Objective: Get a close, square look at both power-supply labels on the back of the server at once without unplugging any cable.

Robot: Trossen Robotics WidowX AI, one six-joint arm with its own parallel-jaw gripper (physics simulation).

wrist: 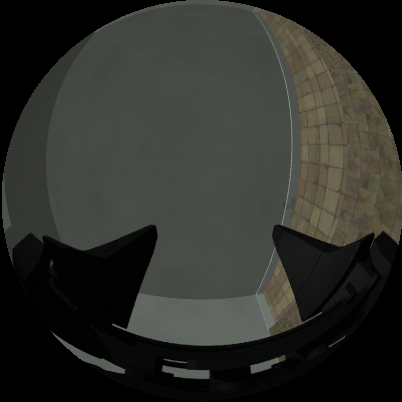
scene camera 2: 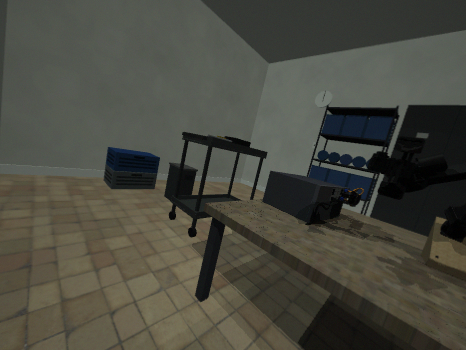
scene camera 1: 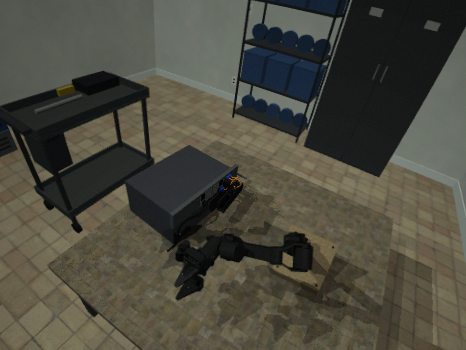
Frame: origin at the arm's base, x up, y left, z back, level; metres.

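Seen in the pictures: gripper, between the fingertips: (wrist: 216, 232) (scene camera 2: 398, 167) (scene camera 1: 176, 293); arm's base, origin of its link: (scene camera 2: 452, 232) (scene camera 1: 297, 241).
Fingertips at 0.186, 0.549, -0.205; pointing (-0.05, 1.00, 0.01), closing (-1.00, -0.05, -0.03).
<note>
Offsets run from my fingertips to a thing's middle, as dx, dy, dz. "*": to the spot under its first point. Level surfaces: height alone.
The dark grey server (scene camera 1: 175, 175) (scene camera 2: 290, 195) lies flat on the table {dx -0.337} (scene camera 1: 100, 250) (scene camera 2: 280, 240). Its back, with the cables, faces the arm's side. Orange cables {* -0.152, -0.664, -0.197} (scene camera 1: 235, 182) (scene camera 2: 357, 190) loop out at the far end of the back, with small blue plugs {-0.201, -0.623, -0.253} (scene camera 1: 222, 189) beside them. A black cable (scene camera 1: 189, 223) hangs at the near end. The power-supply labels cannot be made out. My gripper (scene camera 1: 176, 292) (scene camera 2: 381, 176) (wrist: 216, 232) is open and empty, raised in front of the server's near corner and pointing away from it. The server does not show in the wrist view.
A dark cart (scene camera 1: 100, 175) (scene camera 2: 240, 145) stands behind the server. A shelf rack (scene camera 1: 287, 89) and a dark cabinet (scene camera 1: 360, 100) stand at the back. The arm's wooden base board (scene camera 1: 325, 250) is on the table. The wrist view shows wall (wrist: 175, 125) and tiled floor (wrist: 320, 165).
</note>
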